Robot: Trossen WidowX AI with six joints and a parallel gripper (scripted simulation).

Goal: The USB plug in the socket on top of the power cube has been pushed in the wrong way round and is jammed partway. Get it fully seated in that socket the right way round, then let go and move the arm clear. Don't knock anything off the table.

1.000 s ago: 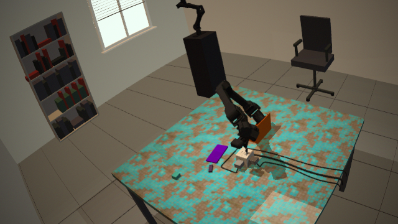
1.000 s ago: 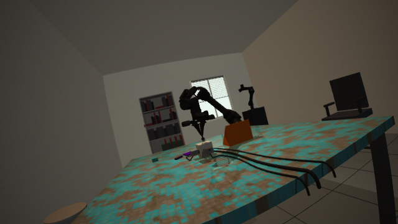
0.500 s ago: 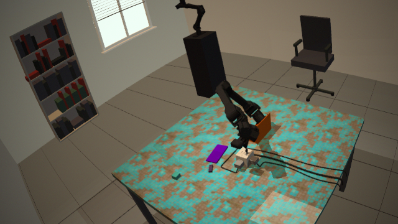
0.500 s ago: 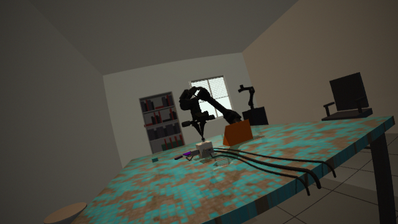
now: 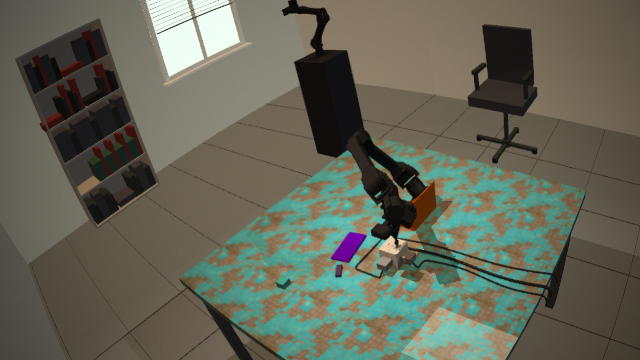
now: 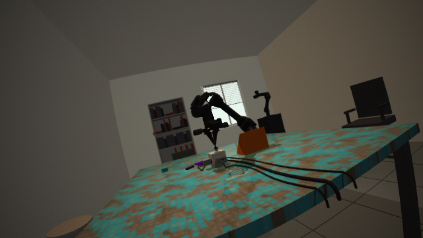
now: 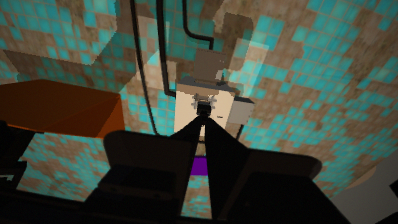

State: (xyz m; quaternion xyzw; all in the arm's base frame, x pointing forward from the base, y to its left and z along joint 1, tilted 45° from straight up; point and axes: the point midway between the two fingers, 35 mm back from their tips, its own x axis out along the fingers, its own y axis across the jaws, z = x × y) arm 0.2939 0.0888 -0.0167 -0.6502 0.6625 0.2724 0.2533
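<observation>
The dark USB plug lies 2 cm below my gripper tip. Also, from my gripper tip: teal cube 30 cm ahead, 31 cm to the right, 11 cm below; then flat purple slab 2 cm ahead, 22 cm to the right, 11 cm below; then small purple stick 14 cm ahead, 17 cm to the right, 11 cm below.
</observation>
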